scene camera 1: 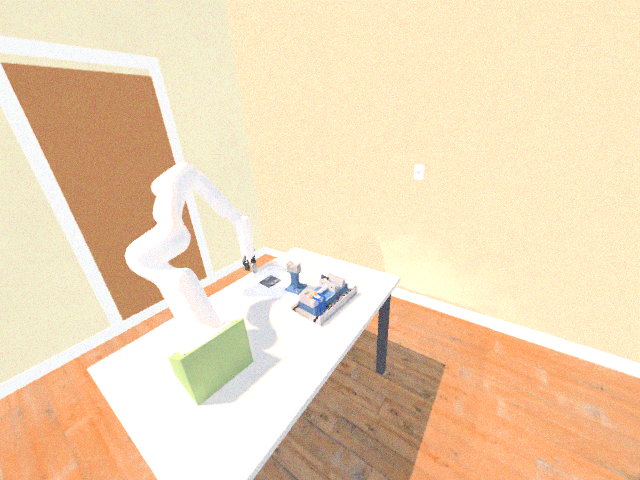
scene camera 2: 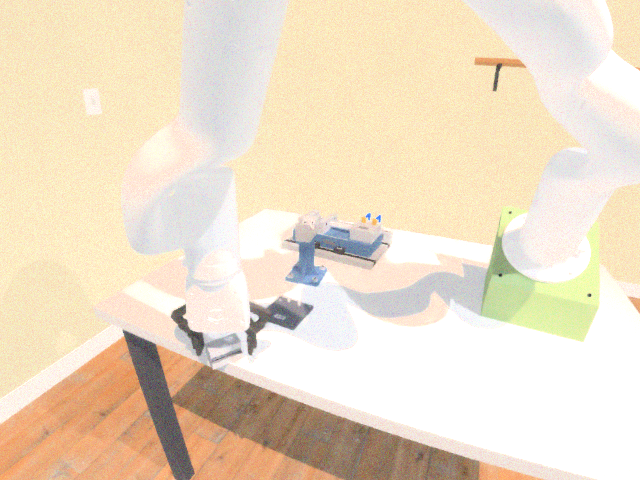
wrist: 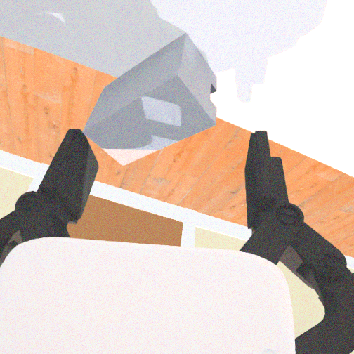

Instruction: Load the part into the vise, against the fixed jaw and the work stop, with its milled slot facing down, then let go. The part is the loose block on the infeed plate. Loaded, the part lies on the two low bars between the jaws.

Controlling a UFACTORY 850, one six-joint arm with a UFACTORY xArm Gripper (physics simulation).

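The part, a grey block [scene camera 1: 254, 268] [scene camera 2: 223, 351] [wrist: 150, 107], is off the infeed plate, at the table's edge. It looks tilted in the wrist view, where a notch shows at its right side. The way its milled slot faces is unclear. My gripper [scene camera 1: 250, 267] [scene camera 2: 225, 353] [wrist: 166, 147] is open and empty. In the wrist view the block lies ahead of the fingertips, nearer the left finger. The dark infeed plate [scene camera 1: 269, 281] [scene camera 2: 290, 313] lies on the table without the block. The vise [scene camera 1: 336, 296] [scene camera 2: 336, 241] has a blue body and pale jaws; its low bars are hard to make out.
A blue stand [scene camera 1: 295, 280] [scene camera 2: 306, 256] with a pale head rises between the infeed plate and the vise. Small blue and orange pieces sit on one vise jaw. The green robot base [scene camera 1: 219, 361] [scene camera 2: 537, 310] stands on the white table [scene camera 1: 206, 439] [scene camera 2: 413, 382].
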